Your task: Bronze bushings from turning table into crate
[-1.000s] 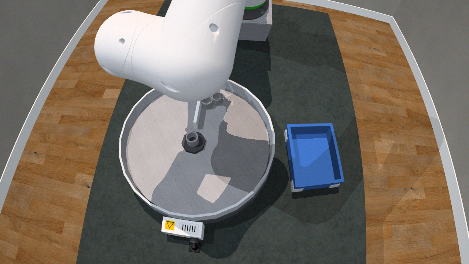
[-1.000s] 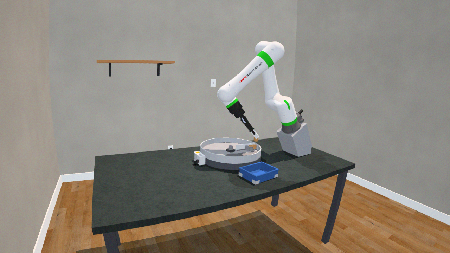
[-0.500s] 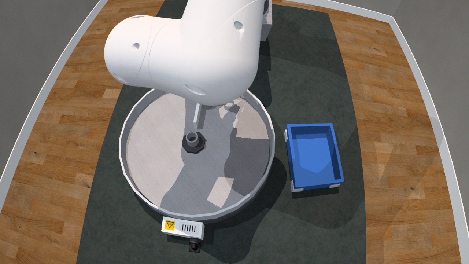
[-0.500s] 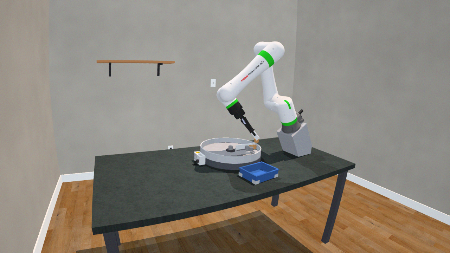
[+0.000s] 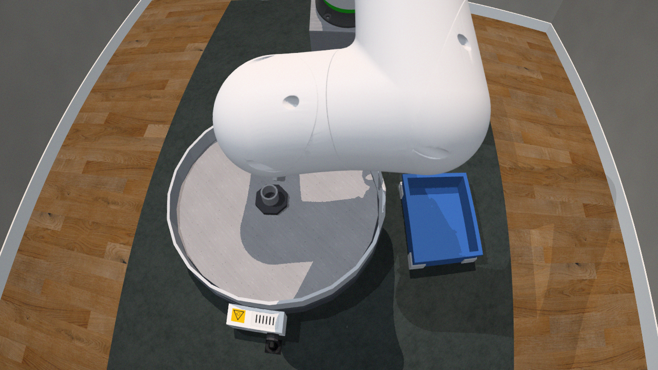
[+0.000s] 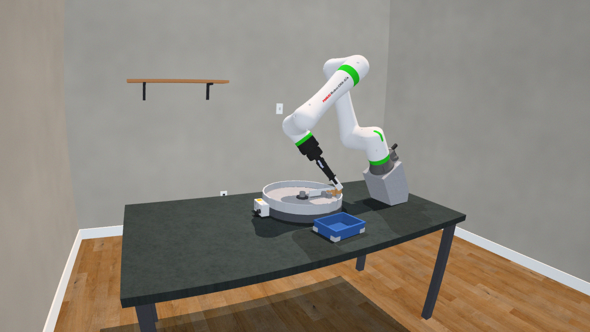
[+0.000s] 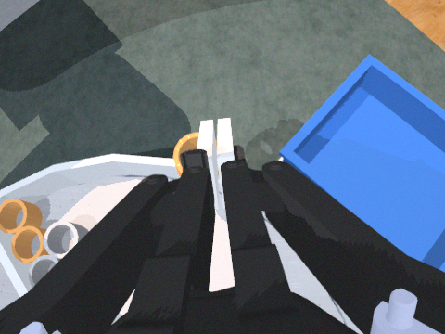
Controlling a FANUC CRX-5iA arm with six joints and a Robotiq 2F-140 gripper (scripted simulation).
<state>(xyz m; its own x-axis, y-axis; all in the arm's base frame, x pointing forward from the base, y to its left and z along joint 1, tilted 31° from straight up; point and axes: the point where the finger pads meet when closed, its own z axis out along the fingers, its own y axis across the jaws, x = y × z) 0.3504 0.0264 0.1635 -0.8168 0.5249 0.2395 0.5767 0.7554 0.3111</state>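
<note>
The blue crate is 100 mm ahead of my hand, 140 mm to the left of it and 150 mm below it. From my hand the other things lie so: turning table 50 mm ahead, 190 mm to the right, 120 mm below.
</note>
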